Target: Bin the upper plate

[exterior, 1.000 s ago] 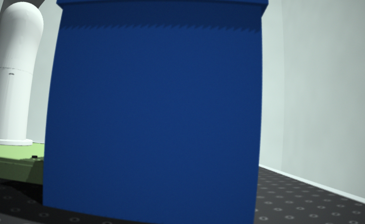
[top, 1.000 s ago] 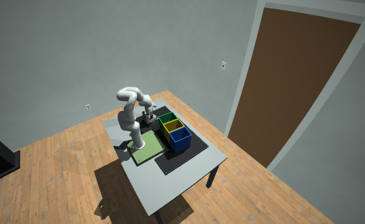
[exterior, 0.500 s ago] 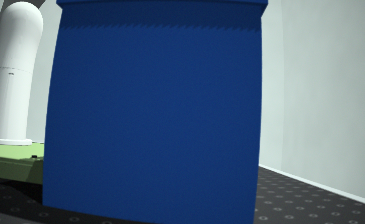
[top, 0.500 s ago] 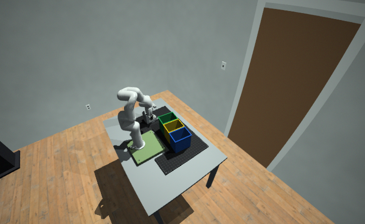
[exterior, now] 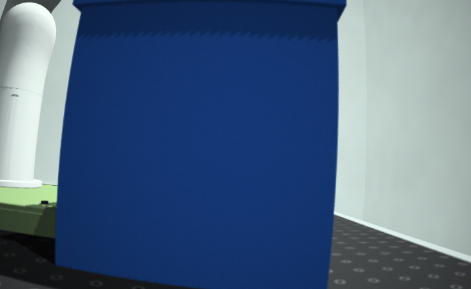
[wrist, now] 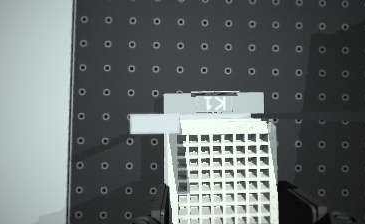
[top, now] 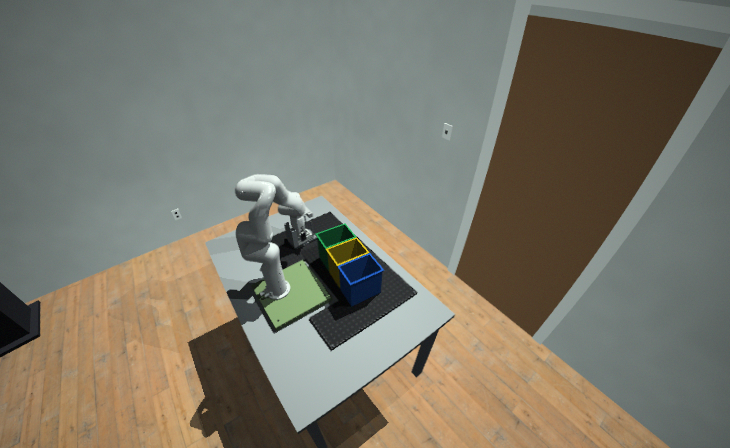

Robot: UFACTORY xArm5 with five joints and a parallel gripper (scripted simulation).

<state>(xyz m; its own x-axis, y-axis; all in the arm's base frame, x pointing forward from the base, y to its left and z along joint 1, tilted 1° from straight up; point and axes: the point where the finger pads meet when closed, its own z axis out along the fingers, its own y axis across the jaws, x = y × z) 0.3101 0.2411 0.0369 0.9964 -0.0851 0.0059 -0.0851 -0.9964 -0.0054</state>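
Right now my hand is 10 mm above the white 96-well plate. Round my hand: blue bin 520 mm to the right, 40 mm above, 10 mm ahead; then yellow bin 400 mm to the right, 40 mm ahead, 40 mm above; then green bin 270 mm to the right, 70 mm ahead, 40 mm above.
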